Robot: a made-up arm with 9 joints. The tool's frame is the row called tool. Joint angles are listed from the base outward.
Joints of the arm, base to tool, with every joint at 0 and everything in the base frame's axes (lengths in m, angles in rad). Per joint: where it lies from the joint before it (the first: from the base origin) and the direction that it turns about. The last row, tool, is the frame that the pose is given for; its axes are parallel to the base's.
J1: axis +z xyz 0 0 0.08
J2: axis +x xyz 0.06 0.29 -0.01
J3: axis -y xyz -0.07 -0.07 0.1
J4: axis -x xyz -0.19 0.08 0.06
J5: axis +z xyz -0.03 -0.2 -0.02
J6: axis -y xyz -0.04 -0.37 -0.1
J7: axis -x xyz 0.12 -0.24 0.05
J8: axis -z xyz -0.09 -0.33 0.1
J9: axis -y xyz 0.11 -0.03 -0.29
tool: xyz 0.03 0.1 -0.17
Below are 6 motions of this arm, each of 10 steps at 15 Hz.
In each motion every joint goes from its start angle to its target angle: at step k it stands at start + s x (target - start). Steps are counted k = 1, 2, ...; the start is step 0. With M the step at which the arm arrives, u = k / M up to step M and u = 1 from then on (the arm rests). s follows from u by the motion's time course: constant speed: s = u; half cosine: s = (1 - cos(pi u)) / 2; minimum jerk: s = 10 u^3 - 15 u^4 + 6 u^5.
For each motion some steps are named. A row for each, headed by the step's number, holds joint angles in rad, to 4 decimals.
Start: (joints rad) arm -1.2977 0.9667 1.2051 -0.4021 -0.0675 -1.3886 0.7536 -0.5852 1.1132
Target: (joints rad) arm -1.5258 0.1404 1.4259 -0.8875 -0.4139 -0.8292 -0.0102 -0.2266 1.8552
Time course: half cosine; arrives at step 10
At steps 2, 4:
2: -1.3195 0.8878 1.2262 -0.4485 -0.1006 -1.3352 0.6807 -0.5510 1.1841
4: -1.3765 0.6812 1.2814 -0.5698 -0.1872 -1.1953 0.4897 -0.4613 1.3696

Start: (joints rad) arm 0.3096 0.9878 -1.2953 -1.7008 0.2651 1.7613 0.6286 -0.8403 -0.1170
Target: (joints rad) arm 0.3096 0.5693 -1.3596 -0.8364 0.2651 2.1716 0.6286 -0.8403 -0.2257
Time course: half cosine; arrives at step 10
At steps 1, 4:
1: 0.3096 0.9776 -1.2969 -1.6796 0.2651 1.7713 0.6286 -0.8403 -0.1197
4: 0.3096 0.8432 -1.3175 -1.4022 0.2651 1.9031 0.6286 -0.8403 -0.1546

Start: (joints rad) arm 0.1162 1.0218 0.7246 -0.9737 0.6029 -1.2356 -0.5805 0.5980 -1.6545
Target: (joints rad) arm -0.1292 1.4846 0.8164 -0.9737 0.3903 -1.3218 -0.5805 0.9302 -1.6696
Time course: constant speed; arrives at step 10
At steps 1, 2, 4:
1: 0.0917 1.0681 0.7338 -0.9737 0.5816 -1.2442 -0.5805 0.6312 -1.6560
2: 0.0671 1.1144 0.7430 -0.9737 0.5604 -1.2528 -0.5805 0.6644 -1.6575
4: 0.0180 1.2069 0.7613 -0.9737 0.5179 -1.2701 -0.5805 0.7309 -1.6605

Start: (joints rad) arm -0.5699 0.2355 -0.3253 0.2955 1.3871 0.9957 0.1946 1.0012 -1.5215
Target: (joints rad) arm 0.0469 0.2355 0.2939 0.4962 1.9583 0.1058 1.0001 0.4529 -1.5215
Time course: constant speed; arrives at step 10
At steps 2, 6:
2: -0.4465 0.2355 -0.2015 0.3356 1.5013 0.8177 0.3557 0.8915 -1.5215
6: -0.1998 0.2355 0.0462 0.4159 1.7298 0.4618 0.6779 0.6722 -1.5215

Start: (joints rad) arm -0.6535 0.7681 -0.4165 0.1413 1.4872 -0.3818 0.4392 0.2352 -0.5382
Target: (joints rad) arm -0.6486 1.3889 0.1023 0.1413 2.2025 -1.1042 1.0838 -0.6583 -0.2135
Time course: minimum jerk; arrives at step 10
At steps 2, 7, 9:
2: -0.6532 0.8041 -0.3865 0.1413 1.5286 -0.4236 0.4765 0.1834 -0.5194
7: -0.6494 1.2877 0.0177 0.1413 2.0858 -0.9864 0.9787 -0.5126 -0.2665
9: -0.6486 1.3836 0.0979 0.1413 2.1964 -1.0980 1.0783 -0.6507 -0.2163

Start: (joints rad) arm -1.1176 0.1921 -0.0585 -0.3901 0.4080 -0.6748 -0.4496 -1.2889 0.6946
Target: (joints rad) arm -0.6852 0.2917 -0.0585 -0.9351 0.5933 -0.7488 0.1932 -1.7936 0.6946
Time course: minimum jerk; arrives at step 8
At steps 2, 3, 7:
2: -1.0728 0.2024 -0.0585 -0.4465 0.4272 -0.6825 -0.3831 -1.3411 0.6946
3: -0.9986 0.2195 -0.0585 -0.5401 0.4590 -0.6952 -0.2727 -1.4278 0.6946
7: -0.6921 0.2901 -0.0585 -0.9264 0.5903 -0.7476 0.1829 -1.7855 0.6946

